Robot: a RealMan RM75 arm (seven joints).
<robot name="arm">
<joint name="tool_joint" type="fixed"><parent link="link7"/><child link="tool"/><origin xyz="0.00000 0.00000 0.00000" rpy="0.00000 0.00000 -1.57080"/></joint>
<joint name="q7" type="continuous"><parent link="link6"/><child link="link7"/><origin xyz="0.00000 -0.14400 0.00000" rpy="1.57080 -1.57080 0.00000"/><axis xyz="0 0 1"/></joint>
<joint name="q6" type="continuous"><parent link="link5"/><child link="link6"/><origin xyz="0.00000 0.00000 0.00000" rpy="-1.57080 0.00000 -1.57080"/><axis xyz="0 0 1"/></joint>
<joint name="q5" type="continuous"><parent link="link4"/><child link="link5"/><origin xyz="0.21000 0.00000 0.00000" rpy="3.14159 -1.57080 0.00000"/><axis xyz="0 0 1"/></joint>
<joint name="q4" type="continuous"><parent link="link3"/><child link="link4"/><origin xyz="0.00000 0.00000 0.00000" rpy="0.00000 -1.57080 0.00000"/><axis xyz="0 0 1"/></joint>
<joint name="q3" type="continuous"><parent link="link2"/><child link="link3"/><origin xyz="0.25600 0.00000 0.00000" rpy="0.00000 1.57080 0.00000"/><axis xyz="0 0 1"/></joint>
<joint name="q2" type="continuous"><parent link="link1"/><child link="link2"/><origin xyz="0.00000 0.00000 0.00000" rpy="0.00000 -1.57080 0.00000"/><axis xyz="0 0 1"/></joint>
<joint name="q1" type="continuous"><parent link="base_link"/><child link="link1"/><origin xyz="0.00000 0.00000 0.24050" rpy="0.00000 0.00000 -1.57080"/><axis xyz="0 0 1"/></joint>
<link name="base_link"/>
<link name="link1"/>
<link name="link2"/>
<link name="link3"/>
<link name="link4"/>
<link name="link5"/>
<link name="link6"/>
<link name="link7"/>
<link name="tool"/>
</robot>
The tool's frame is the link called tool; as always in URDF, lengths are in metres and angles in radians. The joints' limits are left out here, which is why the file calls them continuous.
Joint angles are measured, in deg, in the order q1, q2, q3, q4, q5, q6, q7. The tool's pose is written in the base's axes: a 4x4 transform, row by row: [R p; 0 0 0 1], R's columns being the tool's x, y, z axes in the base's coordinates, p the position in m. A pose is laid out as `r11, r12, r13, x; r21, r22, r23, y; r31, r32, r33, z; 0, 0, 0, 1`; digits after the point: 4 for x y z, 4 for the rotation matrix.
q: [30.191 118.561 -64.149 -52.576 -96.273 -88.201 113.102]
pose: 0.6597, -0.5649, -0.4957, 0.1744; -0.5643, -0.8079, 0.1696, 0.3411; -0.4963, 0.1679, -0.8518, -0.0017; 0, 0, 0, 1
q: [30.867 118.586 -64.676 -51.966 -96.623 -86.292 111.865]
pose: 0.6739, -0.5605, -0.4814, 0.1735; -0.5468, -0.8165, 0.1852, 0.3460; -0.4969, 0.1384, -0.8567, -0.0051; 0, 0, 0, 1
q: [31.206 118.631 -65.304 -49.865 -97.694 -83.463 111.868]
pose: 0.6638, -0.5983, -0.4487, 0.1811; -0.5722, -0.7927, 0.2105, 0.3497; -0.4816, 0.1170, -0.8685, -0.0132; 0, 0, 0, 1
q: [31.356 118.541 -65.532 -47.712 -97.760 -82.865 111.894]
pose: 0.6466, -0.6228, -0.4405, 0.1873; -0.6001, -0.7718, 0.2103, 0.3486; -0.4709, 0.1283, -0.8728, -0.0185; 0, 0, 0, 1
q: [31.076 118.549 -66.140 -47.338 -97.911 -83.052 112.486]
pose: 0.6407, -0.6327, -0.4350, 0.1897; -0.6172, -0.7614, 0.1983, 0.3455; -0.4567, 0.1414, -0.8783, -0.0215; 0, 0, 0, 1
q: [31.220 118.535 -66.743 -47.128 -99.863 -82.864 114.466]
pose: 0.6384, -0.6563, -0.4022, 0.1933; -0.6471, -0.7406, 0.1812, 0.3437; -0.4167, 0.1445, -0.8975, -0.0259; 0, 0, 0, 1
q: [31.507 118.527 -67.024 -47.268 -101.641 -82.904 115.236]
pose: 0.6502, -0.6607, -0.3751, 0.1948; -0.6540, -0.7380, 0.1663, 0.3430; -0.3867, 0.1372, -0.9119, -0.0282; 0, 0, 0, 1
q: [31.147 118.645 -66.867 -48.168 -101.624 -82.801 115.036]
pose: 0.6549, -0.6550, -0.3769, 0.1940; -0.6440, -0.7447, 0.1754, 0.3434; -0.3955, 0.1278, -0.9095, -0.0264; 0, 0, 0, 1
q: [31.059 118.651 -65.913 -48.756 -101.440 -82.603 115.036]
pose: 0.6495, -0.6561, -0.3842, 0.1933; -0.6368, -0.7455, 0.1967, 0.3463; -0.4154, 0.1169, -0.9021, -0.0220; 0, 0, 0, 1
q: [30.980 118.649 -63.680 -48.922 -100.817 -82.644 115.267]
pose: 0.6234, -0.6687, -0.4052, 0.1939; -0.6366, -0.7350, 0.2336, 0.3506; -0.4540, 0.1123, -0.8839, -0.0141; 0, 0, 0, 1
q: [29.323 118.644 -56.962 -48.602 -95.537 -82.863 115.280]
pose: 0.4938, -0.7133, -0.4974, 0.2017; -0.6253, -0.6887, 0.3669, 0.3579; -0.6043, 0.1298, -0.7861, 0.0134; 0, 0, 0, 1
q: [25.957 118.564 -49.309 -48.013 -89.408 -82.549 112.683]
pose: 0.3493, -0.7593, -0.5490, 0.2260; -0.5467, -0.6410, 0.5388, 0.3577; -0.7610, 0.1119, -0.6390, 0.0483; 0, 0, 0, 1
